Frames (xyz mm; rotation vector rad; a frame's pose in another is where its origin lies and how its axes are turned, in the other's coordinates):
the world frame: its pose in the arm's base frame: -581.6 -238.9 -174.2 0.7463 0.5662 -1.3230
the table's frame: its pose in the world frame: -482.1 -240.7 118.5 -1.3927 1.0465 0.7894
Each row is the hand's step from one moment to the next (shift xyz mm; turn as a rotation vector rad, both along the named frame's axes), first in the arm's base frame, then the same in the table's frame.
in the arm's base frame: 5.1 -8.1 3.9 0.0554 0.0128 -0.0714
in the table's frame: -7.3 -5.9 4.4 0.0677 -0.0247 0.0560
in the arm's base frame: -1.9 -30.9 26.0 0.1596 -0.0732 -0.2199
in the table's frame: -36.9 -15.8 -4.4 0.1589 -0.1756 0.1520
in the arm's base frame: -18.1 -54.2 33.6 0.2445 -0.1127 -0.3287
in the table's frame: -53.5 -32.0 -22.5 0.2358 -0.2659 0.2329
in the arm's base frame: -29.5 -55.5 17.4 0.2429 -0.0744 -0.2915
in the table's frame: -39.2 -39.5 -34.0 0.2196 -0.2150 0.2347
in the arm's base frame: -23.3 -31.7 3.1 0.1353 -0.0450 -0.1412
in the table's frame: -16.0 -25.1 -25.9 0.1018 -0.1135 0.1305
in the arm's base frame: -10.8 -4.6 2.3 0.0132 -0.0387 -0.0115
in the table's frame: -3.7 -2.2 -11.1 -0.0073 -0.0407 0.0098
